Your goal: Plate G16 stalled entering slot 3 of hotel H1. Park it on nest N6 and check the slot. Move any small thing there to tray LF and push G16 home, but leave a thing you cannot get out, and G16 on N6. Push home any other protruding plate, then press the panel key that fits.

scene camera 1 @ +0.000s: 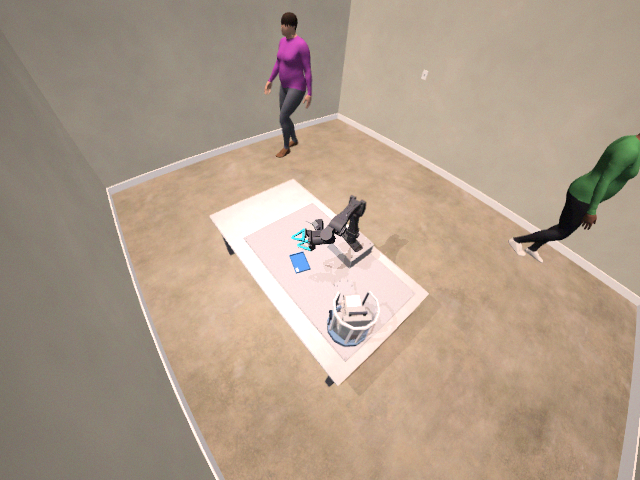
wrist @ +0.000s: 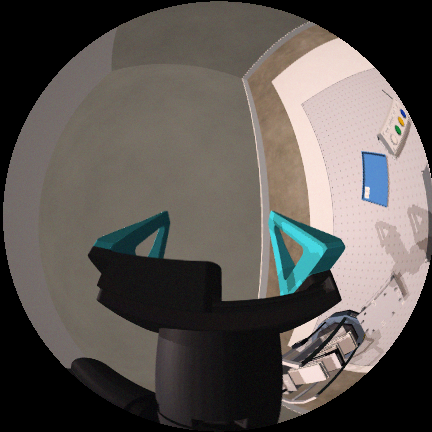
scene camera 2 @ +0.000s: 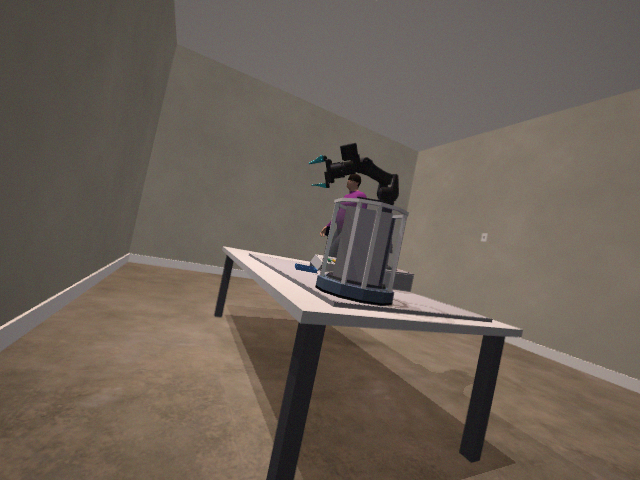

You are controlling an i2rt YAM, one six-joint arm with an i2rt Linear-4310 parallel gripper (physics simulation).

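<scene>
Looking at a round plate rack, I can tell that (scene camera 1: pixel 349 330) and (scene camera 2: pixel 353 213) are the same spot on it.
</scene>
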